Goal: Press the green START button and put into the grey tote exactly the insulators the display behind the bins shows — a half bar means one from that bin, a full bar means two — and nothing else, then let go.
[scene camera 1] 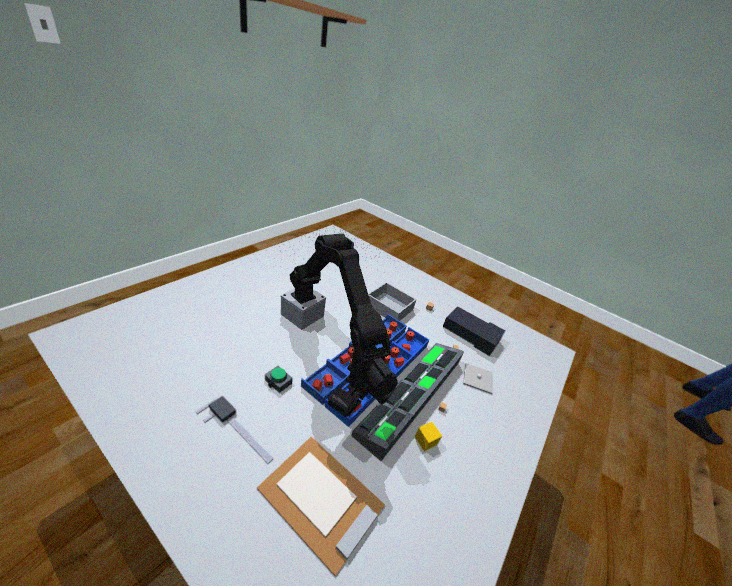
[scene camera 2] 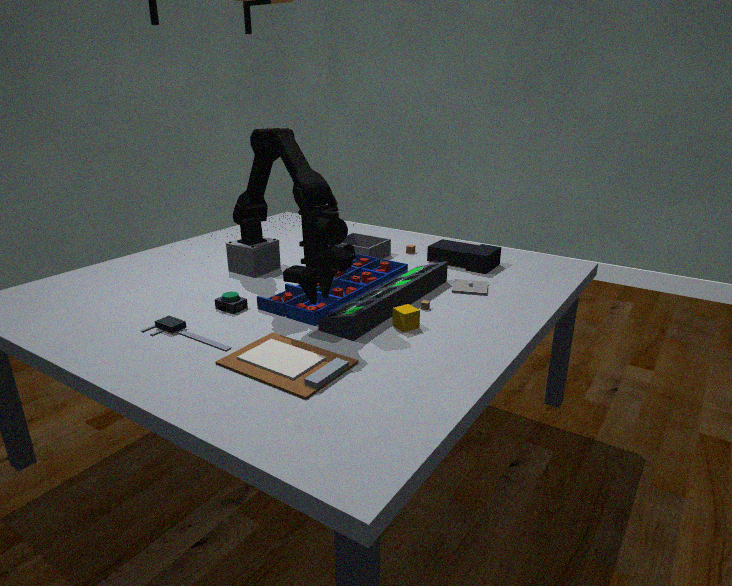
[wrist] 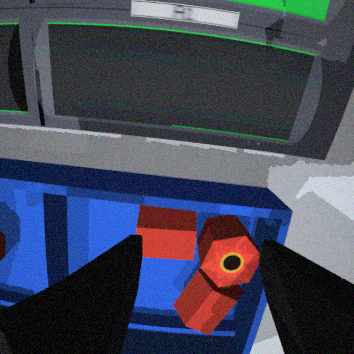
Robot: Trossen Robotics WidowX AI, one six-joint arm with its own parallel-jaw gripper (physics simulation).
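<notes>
My gripper [scene camera 2: 318,299] [wrist: 201,248] is half open and empty, pointing down over the end compartment of the blue bins [scene camera 1: 323,404] [scene camera 2: 286,312] [wrist: 150,182]. In the wrist view, three red insulators lie there: one on its side [wrist: 166,242] by the left fingertip, one upright [wrist: 231,260] by the right fingertip, and one tilted or lying [wrist: 206,305] below it. The display [scene camera 1: 410,397] [scene camera 2: 390,305] [wrist: 175,80] shows three green bars in scene camera 1; their exact lengths are hard to tell. The green START button [scene camera 1: 278,373] [scene camera 2: 230,296] stands left of the bins. The grey tote [scene camera 1: 407,310] [scene camera 2: 381,249] shows no insulator inside.
A yellow cube [scene camera 1: 429,435] [scene camera 2: 405,317] stands beside the display. A clipboard [scene camera 1: 314,491] [scene camera 2: 280,357] and a caliper [scene camera 1: 250,438] [scene camera 2: 204,340] lie nearer the front. A black box [scene camera 1: 474,329] [scene camera 2: 463,255], a flat grey plate [scene camera 1: 478,378] [scene camera 2: 470,287] and small wooden blocks are to the right.
</notes>
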